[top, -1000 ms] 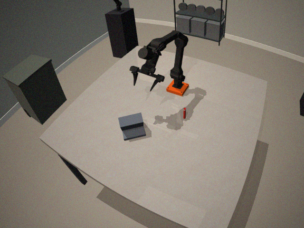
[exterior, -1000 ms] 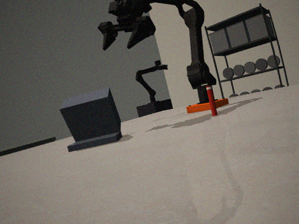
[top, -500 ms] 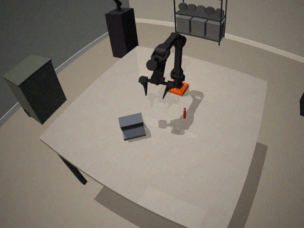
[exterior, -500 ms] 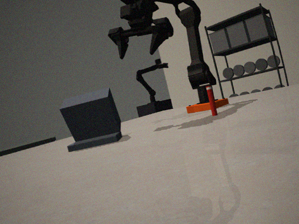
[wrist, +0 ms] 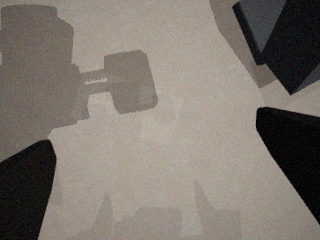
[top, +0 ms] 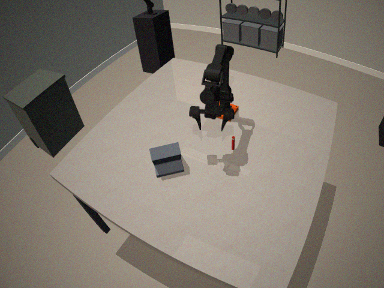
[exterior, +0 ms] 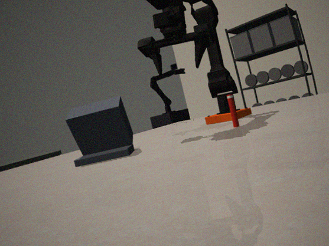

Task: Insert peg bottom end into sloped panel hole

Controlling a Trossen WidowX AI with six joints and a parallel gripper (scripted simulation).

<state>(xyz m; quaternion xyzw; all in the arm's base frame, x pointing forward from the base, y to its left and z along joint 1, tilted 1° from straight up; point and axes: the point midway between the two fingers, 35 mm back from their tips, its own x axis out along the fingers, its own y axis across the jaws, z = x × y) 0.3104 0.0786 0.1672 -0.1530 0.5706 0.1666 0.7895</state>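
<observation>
Now: the round red peg 100 mm below my gripper tip, 80 mm behind it and 70 mm to the left of it. The rest, counted from my gripper tip: grey sloped panel (160 mm to the right, 140 mm ahead, 90 mm below).
</observation>
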